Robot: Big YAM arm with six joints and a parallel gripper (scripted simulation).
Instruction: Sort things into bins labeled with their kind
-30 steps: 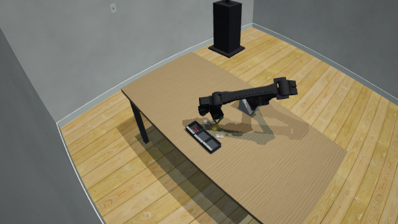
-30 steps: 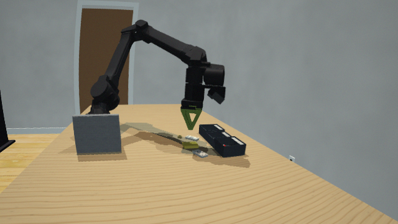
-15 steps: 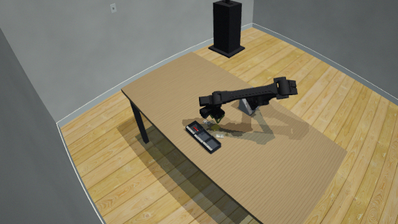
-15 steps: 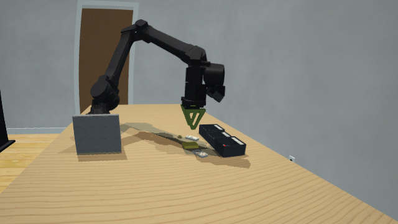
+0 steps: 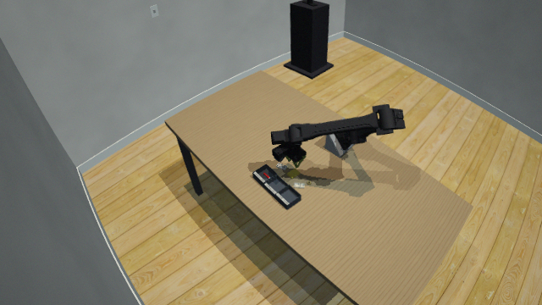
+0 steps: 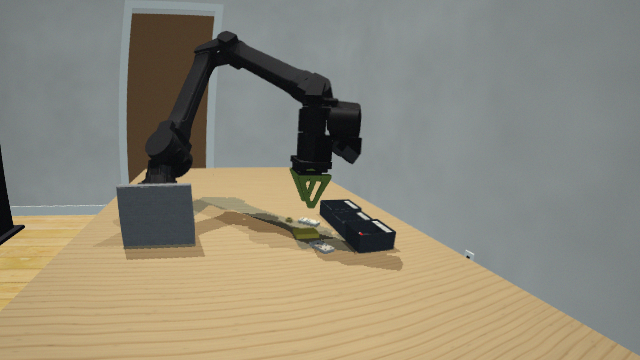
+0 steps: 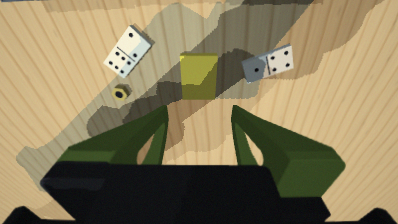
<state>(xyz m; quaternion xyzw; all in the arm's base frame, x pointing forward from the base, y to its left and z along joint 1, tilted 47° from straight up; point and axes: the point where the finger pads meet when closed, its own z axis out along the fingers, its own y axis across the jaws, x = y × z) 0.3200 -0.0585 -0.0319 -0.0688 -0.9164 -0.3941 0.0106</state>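
Now: hand 80 mm above the yellow block. From my hand the other things lie so: long black bin: 120 mm ahead, 60 mm below; then small nut: 100 mm to the left, 80 mm below, 10 mm behind; then red battery: 100 mm ahead, 80 mm to the right, 70 mm below.
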